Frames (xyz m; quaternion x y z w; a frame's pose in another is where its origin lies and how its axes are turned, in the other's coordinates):
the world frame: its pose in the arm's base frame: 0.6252 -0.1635 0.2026 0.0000 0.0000 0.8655 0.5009
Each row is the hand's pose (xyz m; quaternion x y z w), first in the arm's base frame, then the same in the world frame.
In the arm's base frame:
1: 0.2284 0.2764 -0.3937 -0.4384 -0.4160 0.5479 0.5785
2: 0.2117 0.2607 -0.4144 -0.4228 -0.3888 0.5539 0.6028
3: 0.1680 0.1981 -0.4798 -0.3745 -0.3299 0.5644 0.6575
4: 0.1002 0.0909 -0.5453 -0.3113 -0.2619 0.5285 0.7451
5: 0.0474 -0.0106 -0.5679 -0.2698 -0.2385 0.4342 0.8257
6: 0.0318 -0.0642 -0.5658 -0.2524 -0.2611 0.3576 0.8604
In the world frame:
1: 0.5791 0.1249 -0.5963 -0.5796 0.1711 -0.2262 0.7639
2: 0.5738 0.1472 -0.6170 -0.5483 0.1712 -0.2443 0.7813
3: 0.5413 0.2163 -0.6824 -0.4731 0.1589 -0.2864 0.8179
4: 0.4821 0.3285 -0.7479 -0.3826 0.1382 -0.3802 0.8306
5: 0.4204 0.4248 -0.7705 -0.3416 0.1140 -0.4972 0.7894
6: 0.3817 0.4650 -0.7684 -0.3524 0.0877 -0.5655 0.7405

